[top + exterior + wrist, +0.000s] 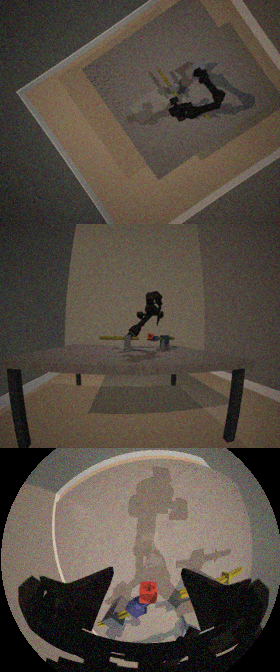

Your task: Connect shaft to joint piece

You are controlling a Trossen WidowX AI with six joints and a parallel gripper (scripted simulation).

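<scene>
Now: the red joint piece 9 cm behind my gripper tip and 8 cm below it.
</scene>
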